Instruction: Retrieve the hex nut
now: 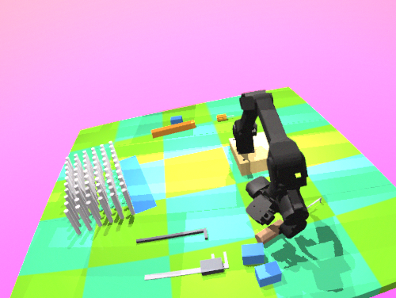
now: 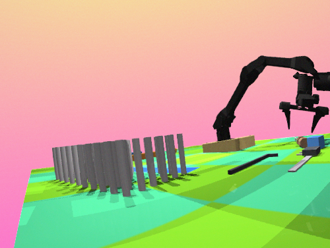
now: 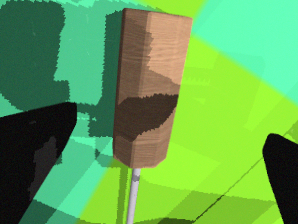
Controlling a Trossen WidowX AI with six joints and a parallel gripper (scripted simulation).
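Now: gripper tip 9 cm past the wooden-handled hook tool, 5 cm to the left of it and 5 cm above it. The rest, counted from my gripper tip: blue taped strip 49 cm ahead, 32 cm to the right, 6 cm below; orange bar 69 cm to the right, 39 cm ahead, 4 cm below.
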